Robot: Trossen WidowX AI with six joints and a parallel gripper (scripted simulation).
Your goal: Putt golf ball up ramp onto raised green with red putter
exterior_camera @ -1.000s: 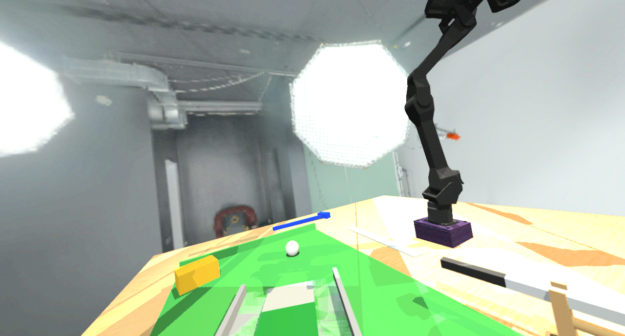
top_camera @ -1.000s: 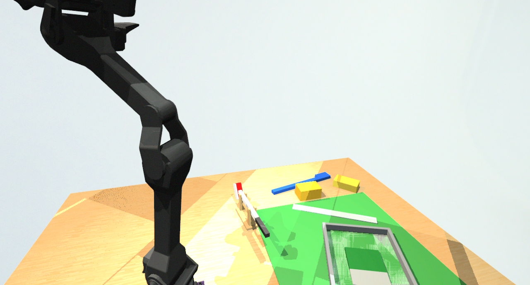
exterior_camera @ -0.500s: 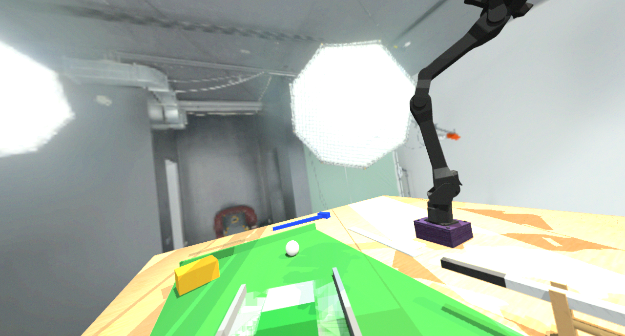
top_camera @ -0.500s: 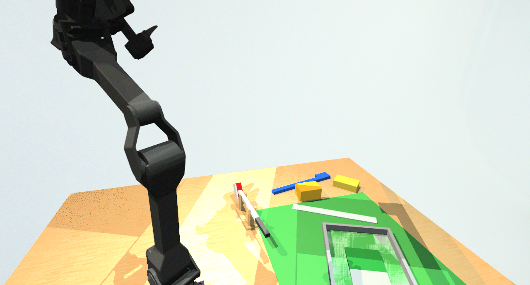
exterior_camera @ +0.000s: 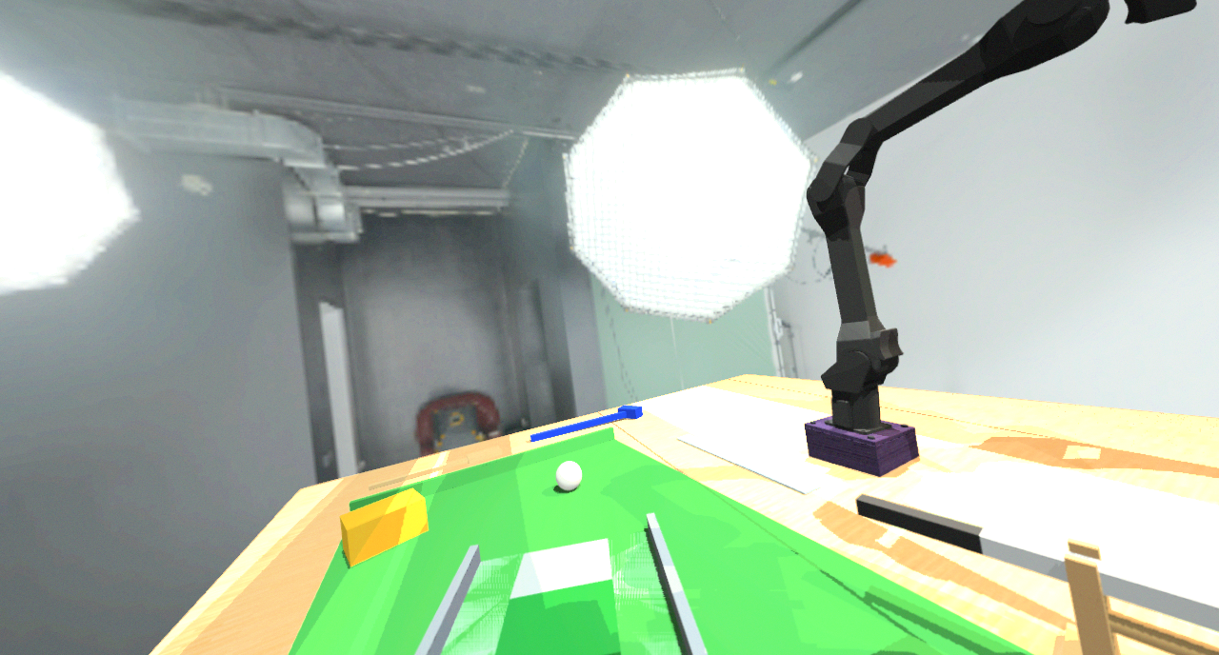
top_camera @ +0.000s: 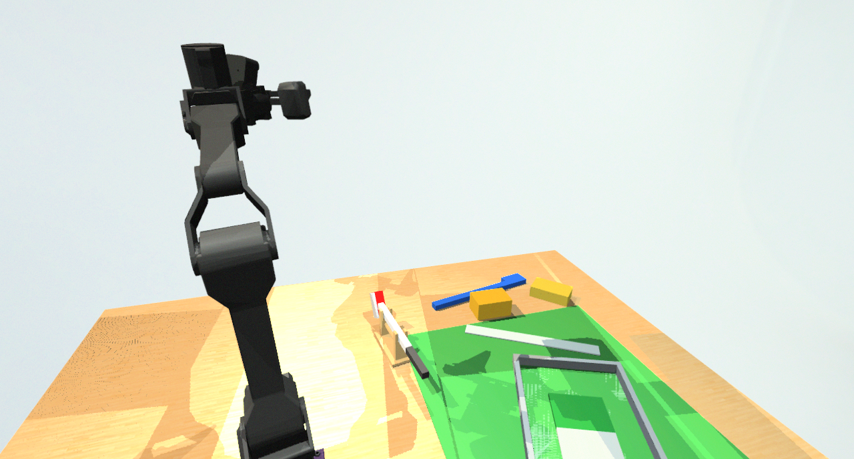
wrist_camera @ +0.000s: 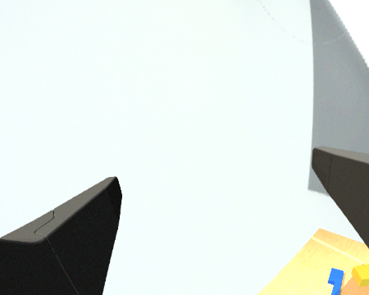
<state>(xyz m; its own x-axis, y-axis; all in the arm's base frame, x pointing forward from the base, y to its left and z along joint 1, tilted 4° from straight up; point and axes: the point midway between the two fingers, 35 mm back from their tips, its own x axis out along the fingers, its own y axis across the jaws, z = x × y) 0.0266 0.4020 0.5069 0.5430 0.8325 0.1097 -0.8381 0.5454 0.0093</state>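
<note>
My gripper tip is now 48 cm above the red putter, 18 cm short of it and 15 cm to the left of it. From my gripper tip the other things lie so: green mat 54 cm below, 46 cm ahead, 45 cm to the right; then wooden stand 50 cm below, 18 cm ahead, 13 cm to the right; then white golf ball 65 cm to the right, 52 cm below, 40 cm ahead.
</note>
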